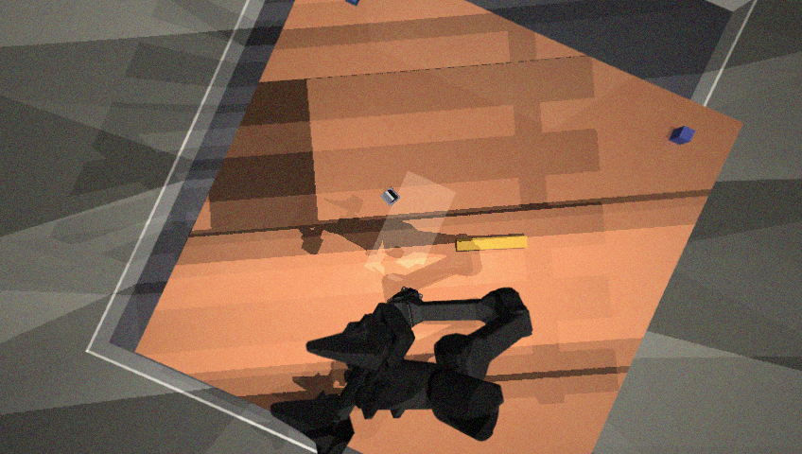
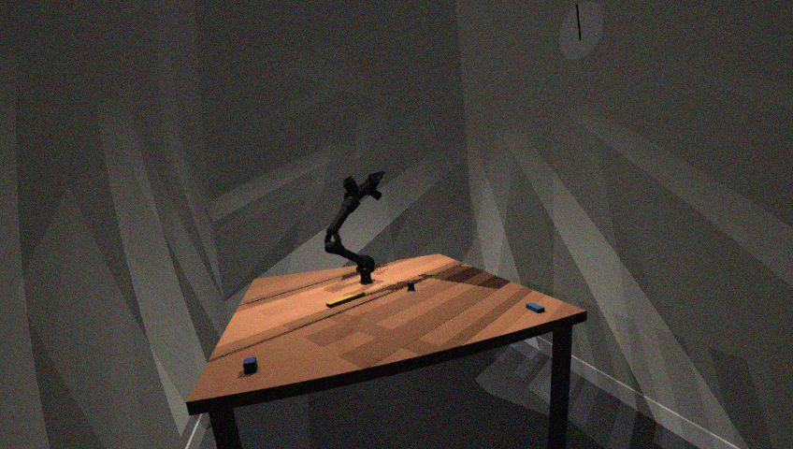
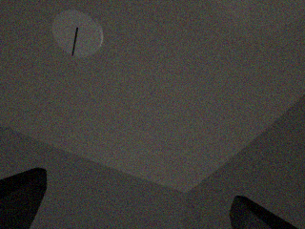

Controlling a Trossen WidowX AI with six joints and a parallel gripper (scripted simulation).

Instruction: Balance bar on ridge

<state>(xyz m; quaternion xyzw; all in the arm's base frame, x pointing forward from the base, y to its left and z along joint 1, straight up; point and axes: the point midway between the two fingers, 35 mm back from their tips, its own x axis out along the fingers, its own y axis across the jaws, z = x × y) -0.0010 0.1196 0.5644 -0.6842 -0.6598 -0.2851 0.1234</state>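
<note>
My gripper tip is now 580 mm above the yellow bar, 290 mm to the left of it and 250 mm short of it. Round my gripper tip: blue cube (740 mm ahead, 650 mm to the right, 570 mm below); ridge (540 mm below, 250 mm ahead, 20 mm to the left); flat blue block (740 mm ahead, 580 mm below, 350 mm to the left).
</note>
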